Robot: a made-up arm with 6 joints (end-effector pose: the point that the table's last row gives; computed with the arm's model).
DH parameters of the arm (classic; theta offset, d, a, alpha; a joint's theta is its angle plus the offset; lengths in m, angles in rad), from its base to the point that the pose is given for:
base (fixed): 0.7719 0 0.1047 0
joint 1: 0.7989 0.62 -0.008 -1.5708
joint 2: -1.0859 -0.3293 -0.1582 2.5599
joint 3: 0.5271 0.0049 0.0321 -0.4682
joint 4: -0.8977 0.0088 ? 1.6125
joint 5: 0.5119 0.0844 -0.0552 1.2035
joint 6: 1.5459 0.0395 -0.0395 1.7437
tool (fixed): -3.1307 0.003 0 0
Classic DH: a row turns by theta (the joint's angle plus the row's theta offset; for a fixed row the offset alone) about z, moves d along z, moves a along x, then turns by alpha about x.
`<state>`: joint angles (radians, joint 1 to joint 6).
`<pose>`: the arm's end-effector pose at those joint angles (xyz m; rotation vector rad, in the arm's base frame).
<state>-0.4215 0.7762 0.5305 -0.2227 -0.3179 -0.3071</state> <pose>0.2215 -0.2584 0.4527 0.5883 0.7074 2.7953</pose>
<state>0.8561 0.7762 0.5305 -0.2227 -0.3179 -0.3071</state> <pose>0.4346 0.1174 0.4527 -0.0416 -0.7566 -1.9922</pose>
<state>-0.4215 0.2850 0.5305 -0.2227 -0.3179 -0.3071</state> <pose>0.2651 -0.1611 0.3619 0.3626 0.0373 2.9673</pose>
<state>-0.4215 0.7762 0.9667 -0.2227 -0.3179 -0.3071</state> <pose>0.2598 -0.2338 0.4252 -0.2517 -0.3223 -3.0858</pose>
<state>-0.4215 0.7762 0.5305 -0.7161 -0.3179 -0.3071</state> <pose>0.1581 -0.2488 0.5072 1.1161 0.8504 2.3821</pose>
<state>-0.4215 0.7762 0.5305 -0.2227 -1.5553 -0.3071</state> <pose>0.2408 -0.3449 0.4881 -0.2796 -1.7754 -1.9005</pose>
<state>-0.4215 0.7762 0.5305 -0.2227 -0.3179 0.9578</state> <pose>0.2643 -0.2475 0.4681 1.8055 0.3933 1.6795</pose>
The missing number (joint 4, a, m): -0.1071
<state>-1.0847 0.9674 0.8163 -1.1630 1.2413 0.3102</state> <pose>0.0147 -0.2747 0.5780 0.7324 -0.9663 0.4252</pose>
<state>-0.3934 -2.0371 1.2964 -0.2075 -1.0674 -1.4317</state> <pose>0.5319 0.1556 0.7827 -1.7897 -0.9835 0.0693</pose>
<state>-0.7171 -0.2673 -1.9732 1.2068 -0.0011 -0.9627</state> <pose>0.1947 -0.2109 0.3320 0.1528 0.6890 2.6523</pose>
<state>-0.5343 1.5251 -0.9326 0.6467 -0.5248 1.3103</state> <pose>0.2272 -0.3328 0.7288 0.9956 1.1476 0.0281</pose>
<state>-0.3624 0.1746 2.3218 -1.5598 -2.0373 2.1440</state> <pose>0.3985 -0.1043 0.3162 0.9279 1.2855 1.8104</pose>
